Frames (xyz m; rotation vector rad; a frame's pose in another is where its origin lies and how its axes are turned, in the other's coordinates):
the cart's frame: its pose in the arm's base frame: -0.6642 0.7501 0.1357 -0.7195 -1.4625 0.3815
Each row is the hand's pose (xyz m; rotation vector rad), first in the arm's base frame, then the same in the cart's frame.
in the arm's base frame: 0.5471 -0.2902 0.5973 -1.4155 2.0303 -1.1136
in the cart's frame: -0.1934 -0.8403 -1.4209 1.1238 -2.3062 -0.7114
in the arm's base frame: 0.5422 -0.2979 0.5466 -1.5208 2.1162 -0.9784
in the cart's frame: -0.2374 -0.8141 -1.4154 1.0901 -2.2234 -0.8857
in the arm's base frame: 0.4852 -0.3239 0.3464 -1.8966 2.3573 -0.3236
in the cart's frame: -0.4121 -0.7145 -1.3560 0.9055 -1.8411 -1.5257
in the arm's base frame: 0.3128 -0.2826 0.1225 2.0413 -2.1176 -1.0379
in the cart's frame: -0.5734 -0.5714 -1.1687 0.3134 -1.2750 -2.4435
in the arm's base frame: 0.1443 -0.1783 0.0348 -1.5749 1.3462 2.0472
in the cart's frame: -0.5903 -0.4691 -0.9784 0.6249 0.7519 2.8415
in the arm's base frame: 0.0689 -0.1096 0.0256 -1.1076 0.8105 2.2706
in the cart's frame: -0.5609 -0.4266 -0.8900 1.0809 0.4350 2.3890
